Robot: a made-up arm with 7 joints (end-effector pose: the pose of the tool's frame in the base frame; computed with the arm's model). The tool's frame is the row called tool. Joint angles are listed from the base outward.
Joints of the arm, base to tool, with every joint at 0 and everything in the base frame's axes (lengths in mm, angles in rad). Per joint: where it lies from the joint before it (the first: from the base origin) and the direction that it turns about. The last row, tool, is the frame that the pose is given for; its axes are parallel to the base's.
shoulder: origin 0 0 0 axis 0 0.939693 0.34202
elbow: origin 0 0 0 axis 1 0 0
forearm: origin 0 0 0 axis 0 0 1
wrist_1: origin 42.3 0 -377 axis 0 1 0
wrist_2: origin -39.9 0 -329.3 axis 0 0 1
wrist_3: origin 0 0 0 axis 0 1 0
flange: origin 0 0 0 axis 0 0 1
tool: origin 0 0 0
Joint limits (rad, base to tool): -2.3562..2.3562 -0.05..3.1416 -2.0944..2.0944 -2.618..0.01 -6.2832..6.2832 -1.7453..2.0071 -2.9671..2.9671
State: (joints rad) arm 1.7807 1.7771 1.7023 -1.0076 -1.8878 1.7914 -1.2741
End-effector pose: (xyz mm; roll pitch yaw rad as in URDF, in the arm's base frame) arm 213.9 587.1 207.9 2.9329 -0.7348 2.0278
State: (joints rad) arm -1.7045 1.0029 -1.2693 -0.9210 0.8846 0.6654 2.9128
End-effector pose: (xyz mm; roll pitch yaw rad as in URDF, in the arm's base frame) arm 628.6 90.2 212.2 -1.3727 0.4719 1.8038
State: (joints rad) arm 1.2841 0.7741 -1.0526 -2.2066 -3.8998 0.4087 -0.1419
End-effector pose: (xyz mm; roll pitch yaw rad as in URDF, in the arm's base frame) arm -254.0 -79.3 -290.4 -0.4495 1.3182 1.5806
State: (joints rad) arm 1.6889 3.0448 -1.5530 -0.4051 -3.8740 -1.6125 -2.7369
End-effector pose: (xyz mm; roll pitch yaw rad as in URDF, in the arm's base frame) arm 564.8 420.3 79.1 -0.5455 0.0671 1.1695
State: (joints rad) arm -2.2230 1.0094 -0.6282 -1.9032 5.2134 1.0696 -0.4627
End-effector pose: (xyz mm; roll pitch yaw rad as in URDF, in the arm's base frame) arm 117.9 -141.2 441.5 -2.6046 -0.2498 -1.3320
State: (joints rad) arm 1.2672 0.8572 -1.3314 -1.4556 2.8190 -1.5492 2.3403
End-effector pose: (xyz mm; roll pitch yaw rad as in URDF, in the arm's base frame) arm -517.6 3.3 -267.8 -1.3045 -0.0801 -2.4560
